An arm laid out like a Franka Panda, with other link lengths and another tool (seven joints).
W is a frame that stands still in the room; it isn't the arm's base.
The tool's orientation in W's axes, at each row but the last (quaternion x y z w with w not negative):
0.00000, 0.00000, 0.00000, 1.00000
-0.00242, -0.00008, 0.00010, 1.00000
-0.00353, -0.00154, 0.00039, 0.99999
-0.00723, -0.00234, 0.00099, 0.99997
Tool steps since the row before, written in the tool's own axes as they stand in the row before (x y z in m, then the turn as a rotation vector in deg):
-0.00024, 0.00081, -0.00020, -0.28, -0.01, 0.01
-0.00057, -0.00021, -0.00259, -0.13, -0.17, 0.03
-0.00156, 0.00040, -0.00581, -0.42, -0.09, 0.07
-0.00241, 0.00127, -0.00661, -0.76, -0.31, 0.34
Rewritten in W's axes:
-0.00024, 0.00081, -0.00020, -0.28, -0.01, 0.01
-0.00057, -0.00022, -0.00259, -0.13, -0.17, 0.03
-0.00154, 0.00036, -0.00582, -0.42, -0.09, 0.07
-0.00238, 0.00117, -0.00664, -0.76, -0.31, 0.34

